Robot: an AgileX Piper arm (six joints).
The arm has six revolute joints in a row. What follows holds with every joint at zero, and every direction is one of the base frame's.
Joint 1 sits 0.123 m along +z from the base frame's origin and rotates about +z.
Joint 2 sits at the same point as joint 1 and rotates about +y.
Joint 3 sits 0.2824 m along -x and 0.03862 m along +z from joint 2 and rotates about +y.
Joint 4 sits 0.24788 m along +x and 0.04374 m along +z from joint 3 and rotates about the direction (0.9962, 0, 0.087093).
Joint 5 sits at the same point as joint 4 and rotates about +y.
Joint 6 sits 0.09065 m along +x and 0.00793 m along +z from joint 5 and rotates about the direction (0.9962, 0, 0.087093).
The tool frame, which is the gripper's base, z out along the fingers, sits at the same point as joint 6; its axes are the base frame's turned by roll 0, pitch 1.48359 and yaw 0 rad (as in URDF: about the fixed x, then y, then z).
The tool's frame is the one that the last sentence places.
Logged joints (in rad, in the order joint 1, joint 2, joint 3, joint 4, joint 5, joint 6), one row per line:
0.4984, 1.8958, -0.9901, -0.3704, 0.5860, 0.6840
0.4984, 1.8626, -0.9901, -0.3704, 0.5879, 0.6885
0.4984, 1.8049, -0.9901, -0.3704, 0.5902, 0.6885
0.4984, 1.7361, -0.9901, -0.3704, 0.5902, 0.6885
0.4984, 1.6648, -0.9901, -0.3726, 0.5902, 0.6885
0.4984, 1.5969, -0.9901, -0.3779, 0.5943, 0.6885
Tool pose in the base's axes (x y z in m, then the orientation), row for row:
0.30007, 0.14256, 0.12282, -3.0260, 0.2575, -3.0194
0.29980, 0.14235, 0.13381, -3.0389, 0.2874, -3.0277
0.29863, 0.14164, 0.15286, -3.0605, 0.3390, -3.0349
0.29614, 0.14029, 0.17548, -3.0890, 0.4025, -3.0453
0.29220, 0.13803, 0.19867, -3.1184, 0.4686, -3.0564
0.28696, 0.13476, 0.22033, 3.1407, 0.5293, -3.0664
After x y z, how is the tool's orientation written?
As angles about the fixed x, y, z axes (roll, pitch, yaw), in radians.
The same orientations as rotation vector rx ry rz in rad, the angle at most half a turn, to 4 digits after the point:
-0.1540, 2.8703, -0.1433
-0.1409, 2.8431, -0.1226
-0.1298, 2.7946, -0.0878
-0.1170, 2.7343, -0.0450
-0.1064, 2.6703, -0.0038
-0.0985, 2.6107, 0.0278

